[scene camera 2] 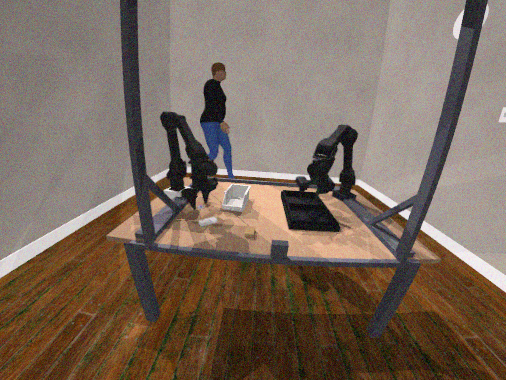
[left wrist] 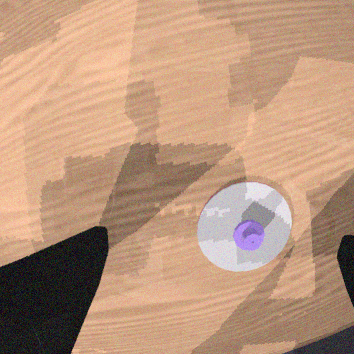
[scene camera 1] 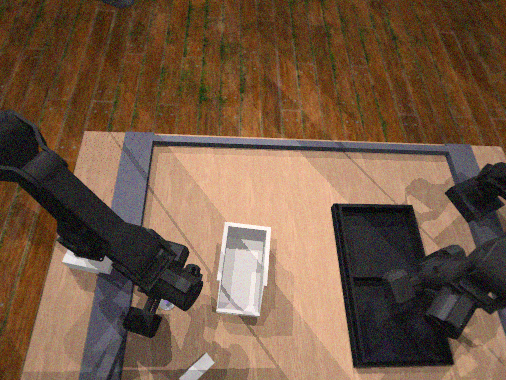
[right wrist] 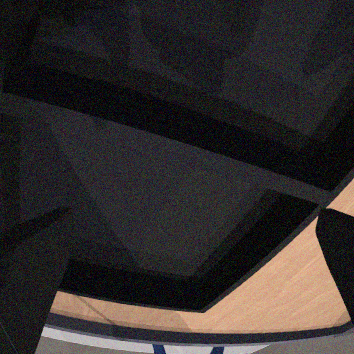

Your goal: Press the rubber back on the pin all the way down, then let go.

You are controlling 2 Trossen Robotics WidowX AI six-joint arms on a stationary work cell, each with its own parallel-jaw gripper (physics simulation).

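Places are measured from the left arm's base along level axes (x ahead, y right, z down), in millimetres.
Where they show: left gripper, fingertip midpoint: (scene camera 2: 200, 206) (left wrist: 229, 245); right gripper, fingertip midpoint: (scene camera 2: 308, 196) (scene camera 1: 399, 271) (right wrist: 200, 222); left arm's base, link origin: (scene camera 2: 177, 188) (scene camera 1: 94, 245); right arm's base, link origin: (scene camera 2: 344, 192) (scene camera 1: 478, 195).
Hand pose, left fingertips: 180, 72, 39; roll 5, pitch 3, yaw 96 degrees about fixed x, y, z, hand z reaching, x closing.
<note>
Things, the pixels of their centre, and the offset from my left fingertips, as dx, dy, dz.
- small purple rubber, body centre: (left wrist: 249, 237) +5, +6, -6
- round grey-white disc, body centre: (left wrist: 247, 233) (scene camera 1: 167, 301) +5, +6, -2
- black tray, body centre: (right wrist: 187, 132) (scene camera 1: 386, 276) (scene camera 2: 305, 207) +485, -151, -16
- white open bin, body centre: (scene camera 1: 242, 269) (scene camera 2: 236, 197) +152, -90, -34
- white block, body centre: (scene camera 1: 197, 370) (scene camera 2: 207, 221) +105, +124, -4
- tan block, body centre: (scene camera 2: 250, 231) +284, +134, -4
A small purple rubber (left wrist: 248, 234) sits on a pin at the middle of a round grey-white disc (left wrist: 218, 228) (scene camera 1: 165, 304) (scene camera 2: 201, 206) that lies flat on the table. How far down the pin it sits I cannot tell. My left gripper (left wrist: 229, 245) (scene camera 2: 199, 199) is open and empty, just above the disc, with one finger on each side of it. In scene camera 1 the left wrist hides most of the disc. My right gripper (right wrist: 200, 222) (scene camera 2: 312, 186) is open and empty, low over the black tray (scene camera 1: 342, 245) (scene camera 2: 289, 211) (right wrist: 175, 119) at the right.
A white open bin (scene camera 1: 225, 241) (scene camera 2: 229, 200) stands right of the disc. A white block (scene camera 1: 196, 367) (scene camera 2: 208, 222) and a tan block (scene camera 2: 250, 232) lie nearer the front edge. A grey rail (scene camera 1: 131, 177) runs along the left side. A person (scene camera 2: 215, 113) stands behind the table.
</note>
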